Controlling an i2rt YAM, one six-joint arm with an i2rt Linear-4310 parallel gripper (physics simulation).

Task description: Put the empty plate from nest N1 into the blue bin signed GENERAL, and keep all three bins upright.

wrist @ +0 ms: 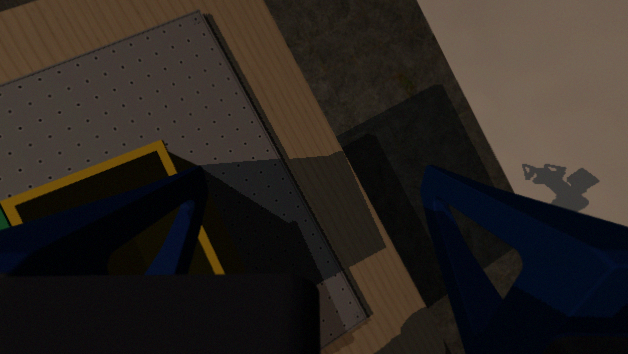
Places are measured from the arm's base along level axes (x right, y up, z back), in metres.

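Pixels of known places: gripper, between the fingertips: [314, 178].
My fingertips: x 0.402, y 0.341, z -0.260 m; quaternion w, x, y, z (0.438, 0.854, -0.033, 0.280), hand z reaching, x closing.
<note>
For each thing: its top centre in the pictures, then the offset to it from my fingertips. "pt": a spot on its surface instead. Level surfaces: height alone.
- yellow-rimmed bin, a spot on its surface: [90, 172] pt dx -0.135, dy -0.164, dz -0.095 m
- green bin, a spot on its surface: [4, 219] pt dx -0.205, dy -0.165, dz -0.092 m
- grey perforated board, height of its surface: dy -0.344 m
- wooden table, height of its surface: dy -0.357 m
My gripper [314, 178] is open, its two blue fingers wide apart, with no object between them. It is above the right edge of the perforated board and the table edge. The plate, nest N1 and the blue bin signed GENERAL do not show in the wrist view. A yellow-rimmed bin [90, 172] with a dark inside stands upright at the left, partly hidden by the left finger and a dark block. A sliver of a green bin [4, 219] shows at the left edge, beside the yellow one.
The grey perforated board [125, 100] lies on a wooden table [295, 100], whose edge runs diagonally through the middle. Beyond it are a dark stone-like floor [360, 50] and a pale surface [540, 75] with the arm's shadow. Shadows darken the board's right part.
</note>
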